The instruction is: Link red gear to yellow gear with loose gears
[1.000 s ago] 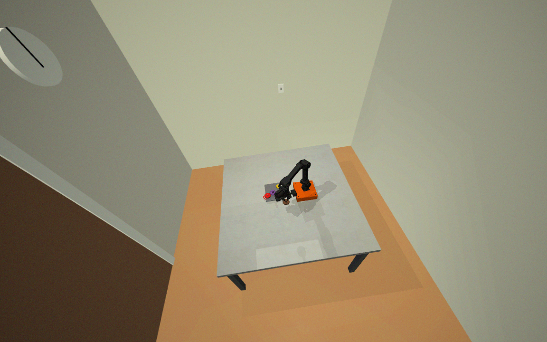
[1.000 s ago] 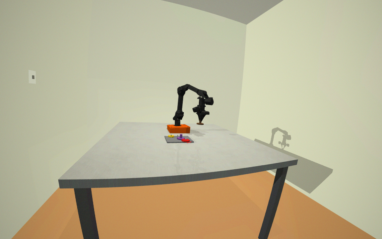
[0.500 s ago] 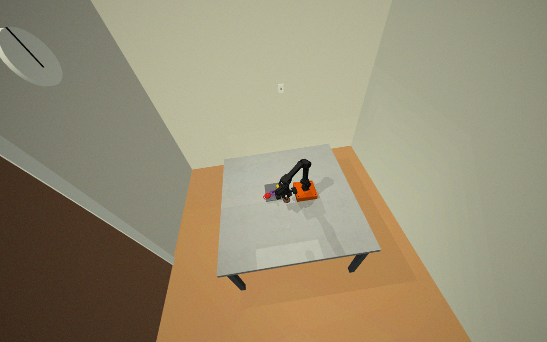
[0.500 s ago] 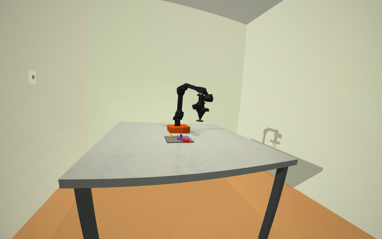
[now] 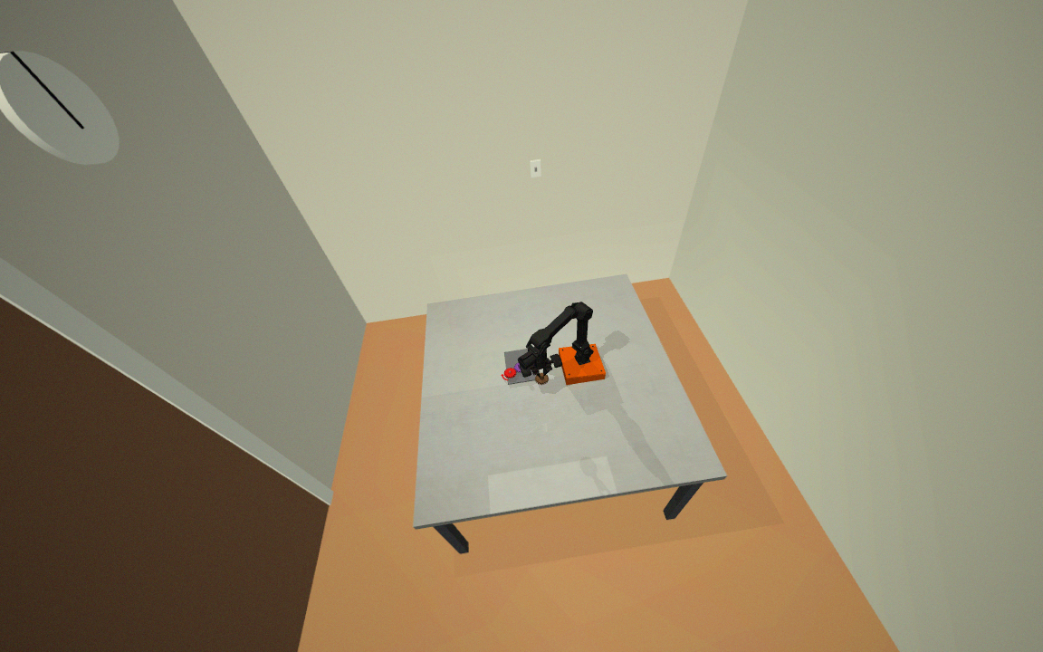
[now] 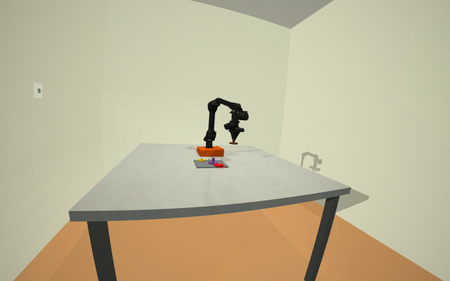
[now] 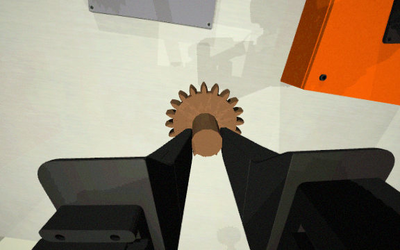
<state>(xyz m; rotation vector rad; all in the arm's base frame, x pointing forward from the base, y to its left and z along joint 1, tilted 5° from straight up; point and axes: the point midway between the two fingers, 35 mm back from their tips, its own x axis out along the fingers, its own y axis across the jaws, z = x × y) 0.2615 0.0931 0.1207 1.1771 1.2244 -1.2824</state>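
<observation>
Right now the yellow gear is 2 cm behind my gripper tip, 24 cm to the right of it and 14 cm below it. The rest, counted from my gripper tip: purple gear 6 cm ahead, 19 cm to the right, 14 cm below; red gear 12 cm ahead, 17 cm to the right, 15 cm below; brown gear 1 cm below.
</observation>
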